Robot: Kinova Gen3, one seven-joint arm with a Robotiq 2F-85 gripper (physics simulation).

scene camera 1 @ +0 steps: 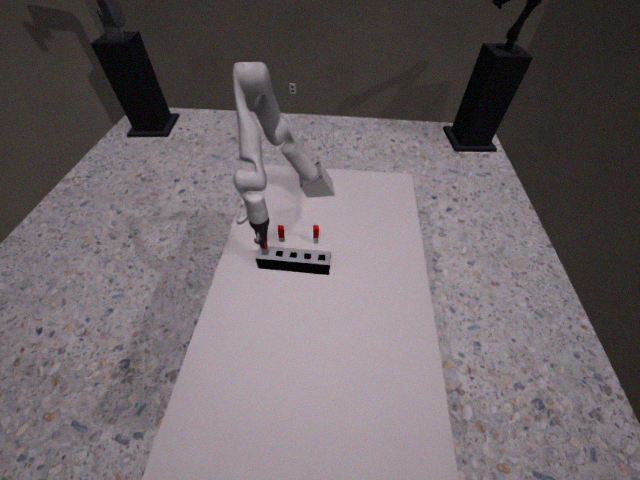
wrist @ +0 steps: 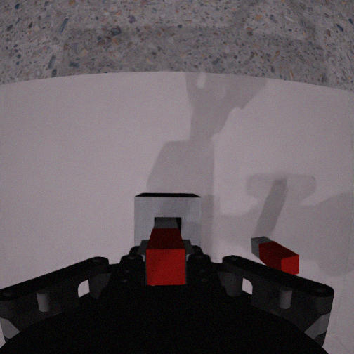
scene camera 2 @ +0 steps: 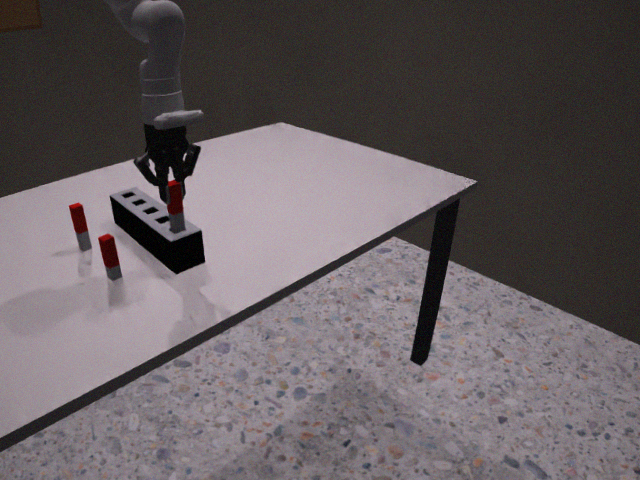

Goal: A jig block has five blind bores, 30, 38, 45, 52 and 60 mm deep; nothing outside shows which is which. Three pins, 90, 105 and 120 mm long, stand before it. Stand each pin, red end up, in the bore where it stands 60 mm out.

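Places are measured from the arm's base along level axes (x ahead, y left, z up), in centimetres.
Where they show: gripper, fingertip midpoint: [scene camera 1: 264, 243] [scene camera 2: 173, 201]; arm's base, link origin: [scene camera 1: 309, 174].
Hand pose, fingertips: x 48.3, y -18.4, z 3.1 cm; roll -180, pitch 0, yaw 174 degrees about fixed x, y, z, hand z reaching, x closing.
Things, the pixels of their top centre, and the offset from my fingertips. Level surfaces: height alone.
- jig block, top centre: [scene camera 2: 150, 210] [scene camera 1: 293, 254] dy +11.6, dx +1.3, dz -6.0 cm
- second pin, top centre: [scene camera 2: 105, 237] [scene camera 1: 280, 227] dy +5.4, dx -12.9, dz -4.5 cm
- third pin, top centre: [scene camera 2: 75, 205] [scene camera 1: 315, 227] dy +21.2, dx -11.5, dz -3.0 cm
- white table, surface height: dz -13.5 cm
The jig block [scene camera 1: 293, 266] [scene camera 2: 147, 236] [wrist: 142, 212] lies on the table with its bores facing up. My gripper [scene camera 1: 262, 241] [scene camera 2: 174, 195] [wrist: 165, 251] is shut on a pin [scene camera 1: 264, 246] [scene camera 2: 176, 221] [wrist: 166, 267], over the end bore at the left in scene camera 1. The held pin is upright, red end up, and its grey lower end is partly inside that bore; how deep is hidden. A second pin [scene camera 1: 280, 231] [scene camera 2: 108, 251] [wrist: 280, 257] and a third pin [scene camera 1: 315, 231] [scene camera 2: 78, 218] stand upright on the table, red ends up, on the robot's side of the block.
The white table [scene camera 1: 320, 361] [scene camera 2: 310, 180] [wrist: 65, 150] has an edge near the block's occupied end. The arm's base [scene camera 1: 317, 186] stands behind the pins in scene camera 1. Two black pedestals [scene camera 1: 136, 82] [scene camera 1: 483, 95] stand on the floor further back.
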